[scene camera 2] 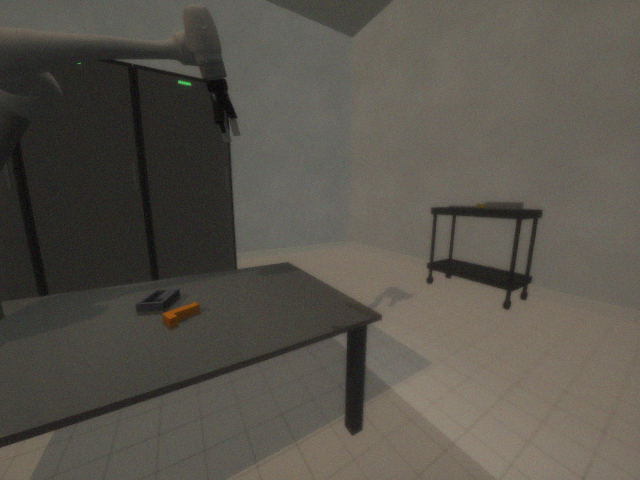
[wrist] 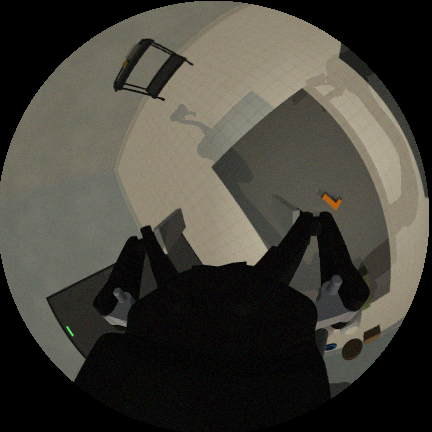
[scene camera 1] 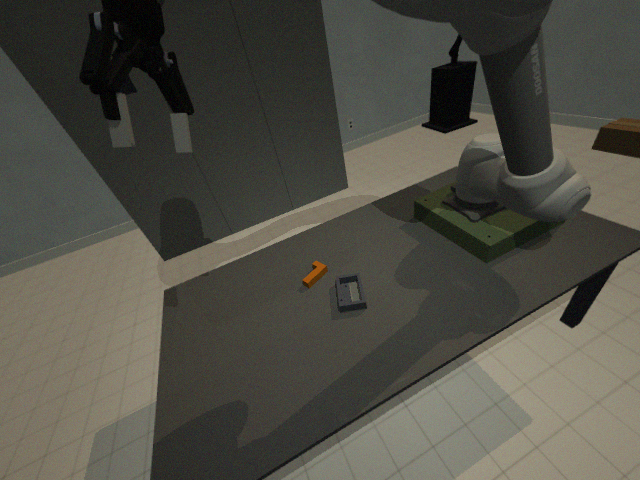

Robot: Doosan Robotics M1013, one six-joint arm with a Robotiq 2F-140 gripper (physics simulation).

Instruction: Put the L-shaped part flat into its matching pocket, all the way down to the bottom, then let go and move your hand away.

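Places are measured from the arm's base along level axes (x left, y down, z back), in millimetres.
Pixels of known places: gripper, between the fingertips: (scene camera 2: 232, 138) (wrist: 226, 211) (scene camera 1: 158, 150); arm's base, origin of its link: (scene camera 1: 475, 204).
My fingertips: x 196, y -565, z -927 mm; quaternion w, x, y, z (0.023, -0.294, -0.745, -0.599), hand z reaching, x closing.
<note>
Ahead of a thing's pixels: the offset from my fingertips to its top centre. Level surfaces: height alone.
The orange L-shaped part @[dy +625, dx -249, dz +220 mm] (scene camera 1: 315, 274) (scene camera 2: 180, 314) (wrist: 331, 201) lies on the table beside the dark grey pocket block, apart from it. The pocket block @[dy +618, dx -88, dz +312 mm] (scene camera 1: 343, 301) (scene camera 2: 158, 300) has an open recess on top with a lighter patch at its bottom; in the wrist view it does not show, and the gripper's finger covers part of the table there. My gripper (scene camera 1: 152, 135) (scene camera 2: 232, 135) (wrist: 226, 211) is open with nothing between its fingertips. It hangs high above the table level, well away from the part and the block.
The table @[dy +655 mm] (scene camera 1: 217, 330) (scene camera 2: 268, 310) (wrist: 300, 145) carries the green base block (scene camera 1: 460, 227) under the arm. A tall dark cabinet (scene camera 1: 279, 93) (scene camera 2: 186, 180) stands behind the table. A black wheeled cart (scene camera 2: 485, 212) stands by the wall, away from the table. A black stand (scene camera 1: 452, 93) is on the floor.
</note>
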